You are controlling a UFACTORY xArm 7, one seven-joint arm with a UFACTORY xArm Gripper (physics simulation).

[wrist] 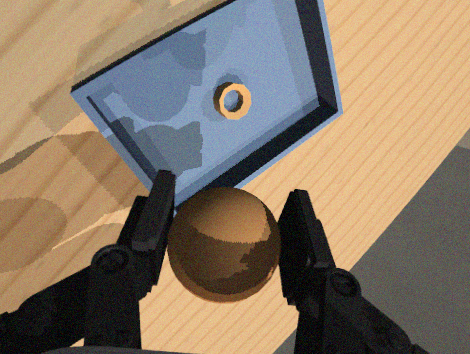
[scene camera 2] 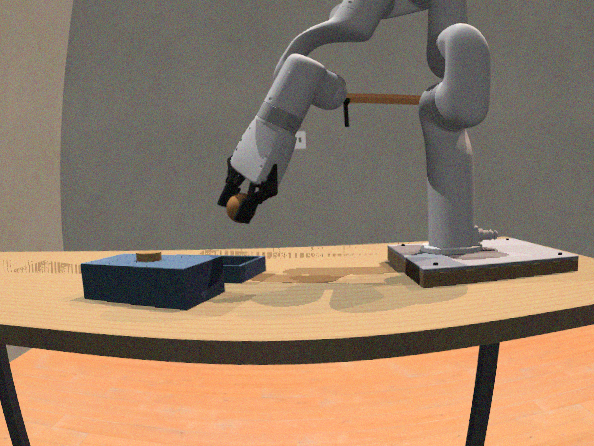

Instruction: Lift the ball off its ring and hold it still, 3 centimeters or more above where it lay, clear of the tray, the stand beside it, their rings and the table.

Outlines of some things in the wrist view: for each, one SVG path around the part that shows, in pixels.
My gripper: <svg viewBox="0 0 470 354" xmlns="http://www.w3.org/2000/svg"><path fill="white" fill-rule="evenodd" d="M290 191L277 222L281 234L281 256L278 265L283 297L287 298L288 305L296 306L296 310L299 312L294 354L430 354L419 345L412 345L409 337L400 326L361 295L360 284L354 275L345 269L336 268L323 225L316 218L308 191L301 189ZM172 171L159 169L149 196L138 195L135 198L116 244L100 248L92 257L91 264L88 267L30 296L19 306L18 310L11 313L6 311L0 314L0 354L194 354L142 349L139 301L146 297L147 292L151 293L153 285L157 286L167 248L168 231L174 218L176 175L172 174ZM84 338L83 346L70 347Z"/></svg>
An orange ball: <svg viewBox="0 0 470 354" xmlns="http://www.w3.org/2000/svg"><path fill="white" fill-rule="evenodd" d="M215 187L194 195L177 211L168 231L167 256L176 279L188 292L207 302L231 304L254 296L271 280L281 256L281 234L273 213L258 197L239 188Z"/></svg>
